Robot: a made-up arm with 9 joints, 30 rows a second.
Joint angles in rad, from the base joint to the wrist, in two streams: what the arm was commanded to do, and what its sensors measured. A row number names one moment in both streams.
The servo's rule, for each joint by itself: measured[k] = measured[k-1] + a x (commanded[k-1-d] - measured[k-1]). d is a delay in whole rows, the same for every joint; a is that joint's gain. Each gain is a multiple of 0.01, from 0.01 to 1. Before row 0 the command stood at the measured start. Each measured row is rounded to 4 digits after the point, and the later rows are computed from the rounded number. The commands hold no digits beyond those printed.
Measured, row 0:
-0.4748 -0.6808 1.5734 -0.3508 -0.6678 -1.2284 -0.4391 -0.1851 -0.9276
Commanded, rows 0 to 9:
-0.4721 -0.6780 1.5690 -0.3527 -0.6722 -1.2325 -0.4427 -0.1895 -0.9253
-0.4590 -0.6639 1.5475 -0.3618 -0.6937 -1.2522 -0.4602 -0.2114 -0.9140
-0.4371 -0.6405 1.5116 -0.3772 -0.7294 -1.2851 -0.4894 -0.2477 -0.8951
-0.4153 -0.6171 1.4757 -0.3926 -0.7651 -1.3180 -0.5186 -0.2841 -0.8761
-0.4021 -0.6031 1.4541 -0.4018 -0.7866 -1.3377 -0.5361 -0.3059 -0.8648
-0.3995 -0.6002 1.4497 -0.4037 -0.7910 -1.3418 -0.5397 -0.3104 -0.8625
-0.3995 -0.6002 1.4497 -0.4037 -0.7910 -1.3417 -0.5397 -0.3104 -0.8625
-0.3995 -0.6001 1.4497 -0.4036 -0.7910 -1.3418 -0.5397 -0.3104 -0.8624
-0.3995 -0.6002 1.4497 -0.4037 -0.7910 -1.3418 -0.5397 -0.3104 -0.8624
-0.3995 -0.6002 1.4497 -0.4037 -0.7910 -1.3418 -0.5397 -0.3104 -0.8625
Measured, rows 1 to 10:
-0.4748 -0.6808 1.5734 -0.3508 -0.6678 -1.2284 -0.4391 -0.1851 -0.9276
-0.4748 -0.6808 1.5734 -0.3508 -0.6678 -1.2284 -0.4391 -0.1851 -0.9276
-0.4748 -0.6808 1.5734 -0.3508 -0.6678 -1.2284 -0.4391 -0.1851 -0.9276
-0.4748 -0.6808 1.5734 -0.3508 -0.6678 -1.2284 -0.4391 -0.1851 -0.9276
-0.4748 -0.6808 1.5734 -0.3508 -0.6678 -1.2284 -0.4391 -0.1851 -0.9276
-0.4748 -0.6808 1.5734 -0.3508 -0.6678 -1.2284 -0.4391 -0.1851 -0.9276
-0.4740 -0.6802 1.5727 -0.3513 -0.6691 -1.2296 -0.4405 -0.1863 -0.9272
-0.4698 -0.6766 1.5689 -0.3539 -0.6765 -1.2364 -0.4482 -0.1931 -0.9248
-0.4606 -0.6687 1.5603 -0.3597 -0.6924 -1.2510 -0.4643 -0.2078 -0.9195
-0.4479 -0.6573 1.5476 -0.3679 -0.7142 -1.2711 -0.4855 -0.2284 -0.9117
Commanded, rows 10 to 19:
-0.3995 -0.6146 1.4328 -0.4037 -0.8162 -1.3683 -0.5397 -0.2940 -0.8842
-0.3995 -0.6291 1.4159 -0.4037 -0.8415 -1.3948 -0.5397 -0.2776 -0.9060
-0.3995 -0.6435 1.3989 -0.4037 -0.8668 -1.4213 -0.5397 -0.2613 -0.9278
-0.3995 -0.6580 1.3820 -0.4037 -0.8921 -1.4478 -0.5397 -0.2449 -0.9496
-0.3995 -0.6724 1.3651 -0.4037 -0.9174 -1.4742 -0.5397 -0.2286 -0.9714
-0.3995 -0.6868 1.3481 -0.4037 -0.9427 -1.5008 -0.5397 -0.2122 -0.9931
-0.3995 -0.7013 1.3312 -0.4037 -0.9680 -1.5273 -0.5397 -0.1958 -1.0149
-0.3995 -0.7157 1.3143 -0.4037 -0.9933 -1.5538 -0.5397 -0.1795 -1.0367
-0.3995 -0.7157 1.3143 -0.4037 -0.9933 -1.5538 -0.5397 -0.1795 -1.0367
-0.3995 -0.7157 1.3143 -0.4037 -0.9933 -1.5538 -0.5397 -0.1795 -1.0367
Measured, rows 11 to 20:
-0.4351 -0.6454 1.5336 -0.3764 -0.7359 -1.2911 -0.5052 -0.2493 -0.9033
-0.4251 -0.6355 1.5210 -0.3832 -0.7524 -1.3063 -0.5187 -0.2658 -0.8960
-0.4179 -0.6277 1.5103 -0.3883 -0.7640 -1.3169 -0.5269 -0.2778 -0.8900
-0.4127 -0.6216 1.5012 -0.3921 -0.7721 -1.3244 -0.5319 -0.2866 -0.8850
-0.4090 -0.6169 1.4935 -0.3950 -0.7778 -1.3296 -0.5349 -0.2930 -0.8809
-0.4063 -0.6132 1.4869 -0.3972 -0.7818 -1.3333 -0.5368 -0.2977 -0.8776
-0.4044 -0.6135 1.4788 -0.3988 -0.7921 -1.3438 -0.5379 -0.2967 -0.8788
-0.4030 -0.6169 1.4694 -0.4000 -0.8069 -1.3591 -0.5386 -0.2915 -0.8837
-0.4020 -0.6228 1.4588 -0.4009 -0.8249 -1.3778 -0.5390 -0.2833 -0.8916
-0.4013 -0.6305 1.4473 -0.4016 -0.8451 -1.3988 -0.5393 -0.2729 -0.9020

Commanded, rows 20 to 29:
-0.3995 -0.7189 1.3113 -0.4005 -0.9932 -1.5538 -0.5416 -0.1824 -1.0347
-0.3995 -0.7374 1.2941 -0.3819 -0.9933 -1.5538 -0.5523 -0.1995 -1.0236
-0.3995 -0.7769 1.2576 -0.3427 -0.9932 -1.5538 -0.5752 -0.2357 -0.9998
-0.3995 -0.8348 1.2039 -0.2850 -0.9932 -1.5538 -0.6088 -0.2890 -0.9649
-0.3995 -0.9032 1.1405 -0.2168 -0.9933 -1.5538 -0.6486 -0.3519 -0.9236
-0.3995 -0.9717 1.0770 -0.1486 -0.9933 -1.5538 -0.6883 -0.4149 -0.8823
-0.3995 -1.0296 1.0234 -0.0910 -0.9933 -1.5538 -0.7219 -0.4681 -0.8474
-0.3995 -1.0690 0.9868 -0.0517 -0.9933 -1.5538 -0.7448 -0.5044 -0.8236
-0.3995 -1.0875 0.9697 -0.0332 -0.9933 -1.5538 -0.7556 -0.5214 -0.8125
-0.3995 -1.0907 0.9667 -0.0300 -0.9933 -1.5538 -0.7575 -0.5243 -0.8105
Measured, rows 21 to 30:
-0.4008 -0.6397 1.4350 -0.4021 -0.8668 -1.4214 -0.5395 -0.2609 -0.9145
-0.4004 -0.6501 1.4220 -0.4025 -0.8896 -1.4452 -0.5396 -0.2478 -0.9286
-0.4001 -0.6614 1.4084 -0.4028 -0.9131 -1.4698 -0.5396 -0.2338 -0.9441
-0.3999 -0.6733 1.3943 -0.4030 -0.9372 -1.4950 -0.5396 -0.2191 -0.9608
-0.3998 -0.6826 1.3823 -0.4032 -0.9540 -1.5126 -0.5396 -0.2084 -0.9745
-0.3997 -0.6899 1.3721 -0.4033 -0.9658 -1.5250 -0.5396 -0.2006 -0.9857
-0.3996 -0.6963 1.3630 -0.4026 -0.9740 -1.5336 -0.5404 -0.1957 -0.9945
-0.3996 -0.7053 1.3527 -0.3974 -0.9798 -1.5397 -0.5450 -0.1967 -0.9997
-0.3996 -0.7211 1.3384 -0.3837 -0.9838 -1.5439 -0.5568 -0.2072 -0.9997
-0.3996 -0.7461 1.3182 -0.3590 -0.9866 -1.5469 -0.5771 -0.2293 -0.9934

